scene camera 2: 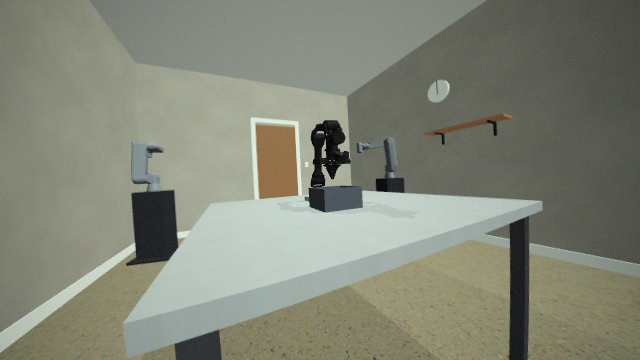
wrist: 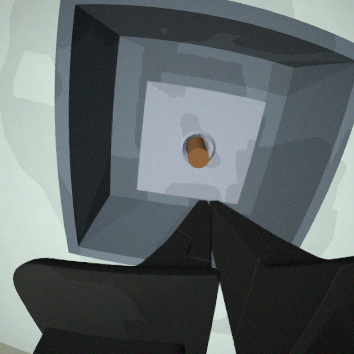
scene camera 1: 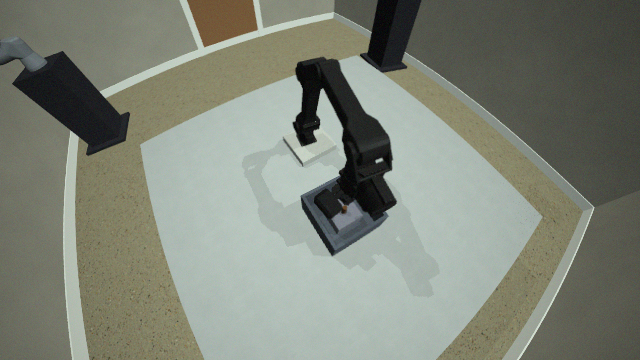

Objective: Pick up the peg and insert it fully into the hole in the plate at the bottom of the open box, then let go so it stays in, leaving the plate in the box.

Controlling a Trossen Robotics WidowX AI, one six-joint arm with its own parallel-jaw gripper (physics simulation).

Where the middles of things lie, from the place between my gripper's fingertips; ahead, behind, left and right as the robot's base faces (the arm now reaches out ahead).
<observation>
My gripper is now 9 cm above the grey-blue box (scene camera 1: 334, 243) and 1 cm short of it. The rest, counted from my hand: pale square plate (wrist: 173, 114) (10 cm below, 1 cm ahead).
</observation>
